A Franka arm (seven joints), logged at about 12 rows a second.
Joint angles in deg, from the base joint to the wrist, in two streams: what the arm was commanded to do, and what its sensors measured. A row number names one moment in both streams.
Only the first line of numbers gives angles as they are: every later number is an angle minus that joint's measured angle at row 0.
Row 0, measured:
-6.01, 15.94, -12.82, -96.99, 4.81, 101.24, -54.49
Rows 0 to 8, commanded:
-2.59, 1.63, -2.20, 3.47, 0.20, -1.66, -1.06
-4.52, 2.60, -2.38, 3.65, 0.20, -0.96, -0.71
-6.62, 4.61, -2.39, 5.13, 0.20, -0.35, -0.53
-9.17, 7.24, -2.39, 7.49, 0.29, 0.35, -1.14
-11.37, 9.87, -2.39, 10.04, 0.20, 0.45, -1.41
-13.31, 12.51, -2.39, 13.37, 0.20, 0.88, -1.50
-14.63, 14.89, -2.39, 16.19, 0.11, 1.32, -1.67
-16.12, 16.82, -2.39, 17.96, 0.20, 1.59, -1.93
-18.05, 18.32, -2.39, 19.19, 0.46, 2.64, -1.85
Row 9, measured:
-15.15, 13.74, -2.84, 13.04, -0.06, 2.88, -1.15
